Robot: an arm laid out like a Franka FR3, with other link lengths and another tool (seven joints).
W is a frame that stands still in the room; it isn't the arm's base.
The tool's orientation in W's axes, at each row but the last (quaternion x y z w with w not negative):
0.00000, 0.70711, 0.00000, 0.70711
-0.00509, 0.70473, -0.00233, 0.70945
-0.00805, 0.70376, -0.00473, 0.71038
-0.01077, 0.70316, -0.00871, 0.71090
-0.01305, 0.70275, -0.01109, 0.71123
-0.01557, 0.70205, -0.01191, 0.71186
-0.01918, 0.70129, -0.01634, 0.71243
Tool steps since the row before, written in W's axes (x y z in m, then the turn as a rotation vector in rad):
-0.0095, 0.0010, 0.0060, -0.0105, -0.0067, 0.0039
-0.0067, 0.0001, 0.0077, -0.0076, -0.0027, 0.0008
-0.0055, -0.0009, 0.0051, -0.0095, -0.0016, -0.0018
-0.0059, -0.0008, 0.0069, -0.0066, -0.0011, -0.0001
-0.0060, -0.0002, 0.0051, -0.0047, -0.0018, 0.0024
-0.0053, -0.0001, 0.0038, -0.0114, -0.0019, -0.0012
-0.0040, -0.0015, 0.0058, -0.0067, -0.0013, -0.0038
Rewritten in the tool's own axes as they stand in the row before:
-0.0060, 0.0010, -0.0095, -0.0039, -0.0067, -0.0105
-0.0077, 0.0000, -0.0066, -0.0008, -0.0027, -0.0076
-0.0051, -0.0010, -0.0055, 0.0017, -0.0015, -0.0095
-0.0069, -0.0010, -0.0058, 0.0001, -0.0011, -0.0066
-0.0052, -0.0004, -0.0059, -0.0024, -0.0019, -0.0047
-0.0039, -0.0002, -0.0052, 0.0011, -0.0018, -0.0114
-0.0058, -0.0018, -0.0039, 0.0038, -0.0011, -0.0068

